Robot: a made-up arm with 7 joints.
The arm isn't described. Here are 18 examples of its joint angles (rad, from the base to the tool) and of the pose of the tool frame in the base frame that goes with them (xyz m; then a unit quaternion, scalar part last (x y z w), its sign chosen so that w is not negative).
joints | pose
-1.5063 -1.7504 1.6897 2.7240 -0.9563 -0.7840 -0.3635 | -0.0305 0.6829 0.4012 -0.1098 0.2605 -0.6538 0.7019
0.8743 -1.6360 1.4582 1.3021 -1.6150 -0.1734 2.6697 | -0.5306 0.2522 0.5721 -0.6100 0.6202 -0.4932 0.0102
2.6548 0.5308 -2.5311 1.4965 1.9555 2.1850 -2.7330 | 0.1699 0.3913 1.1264 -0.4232 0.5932 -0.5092 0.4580
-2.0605 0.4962 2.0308 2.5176 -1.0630 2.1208 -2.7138 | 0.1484 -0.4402 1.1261 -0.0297 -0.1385 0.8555 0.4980
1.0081 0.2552 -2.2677 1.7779 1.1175 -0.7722 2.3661 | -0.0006 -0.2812 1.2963 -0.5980 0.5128 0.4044 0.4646
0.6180 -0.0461 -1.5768 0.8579 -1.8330 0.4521 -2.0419 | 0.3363 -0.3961 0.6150 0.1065 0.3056 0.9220 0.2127
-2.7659 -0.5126 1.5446 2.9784 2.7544 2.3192 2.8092 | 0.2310 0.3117 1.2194 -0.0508 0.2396 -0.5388 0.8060
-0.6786 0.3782 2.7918 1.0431 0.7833 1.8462 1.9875 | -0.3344 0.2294 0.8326 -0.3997 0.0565 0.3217 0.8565
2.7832 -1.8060 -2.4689 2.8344 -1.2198 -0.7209 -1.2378 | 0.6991 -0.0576 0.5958 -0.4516 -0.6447 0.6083 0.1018
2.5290 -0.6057 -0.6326 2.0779 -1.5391 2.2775 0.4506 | 0.2934 0.2469 1.1130 -0.1771 -0.5671 0.2326 0.7700
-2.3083 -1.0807 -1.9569 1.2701 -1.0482 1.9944 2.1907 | -0.1319 0.3886 0.4310 -0.4122 -0.4806 0.2952 0.7155
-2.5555 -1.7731 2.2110 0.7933 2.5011 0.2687 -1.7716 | 0.0402 -0.3933 0.4958 -0.6065 -0.1498 0.0643 0.7782
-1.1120 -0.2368 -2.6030 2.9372 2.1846 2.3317 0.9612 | -0.0808 -0.0321 1.3019 -0.3399 -0.4958 -0.7880 0.1330
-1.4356 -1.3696 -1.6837 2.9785 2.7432 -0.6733 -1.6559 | -0.3738 0.6284 0.7034 0.3369 0.2238 -0.0055 0.9145
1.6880 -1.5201 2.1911 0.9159 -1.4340 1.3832 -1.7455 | -0.4916 -0.0424 0.5391 0.9040 0.1696 0.0829 0.3835
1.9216 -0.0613 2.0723 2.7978 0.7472 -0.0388 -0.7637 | -0.1277 -0.0191 1.4887 0.9472 0.2890 -0.0816 0.1124
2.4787 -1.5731 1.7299 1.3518 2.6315 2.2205 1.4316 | 0.0809 -0.5878 0.5724 -0.3516 -0.1374 0.9260 0.0103
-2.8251 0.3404 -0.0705 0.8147 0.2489 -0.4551 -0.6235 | -0.6025 -0.0602 0.5930 -0.6757 0.1462 -0.6477 0.3202
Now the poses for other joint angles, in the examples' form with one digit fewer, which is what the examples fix.
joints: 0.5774 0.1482 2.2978 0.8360 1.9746 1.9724 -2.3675
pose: -0.462 -0.036 0.835 -0.882 -0.448 -0.073 0.128
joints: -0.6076 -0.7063 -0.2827 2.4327 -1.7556 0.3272 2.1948
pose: -0.163 0.018 1.490 0.313 0.814 0.244 0.424
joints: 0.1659 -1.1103 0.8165 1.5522 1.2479 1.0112 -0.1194
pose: -0.206 0.452 1.125 0.464 -0.638 0.411 0.458
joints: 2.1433 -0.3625 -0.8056 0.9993 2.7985 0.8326 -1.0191
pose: 0.136 0.563 0.886 0.734 -0.039 -0.296 0.610
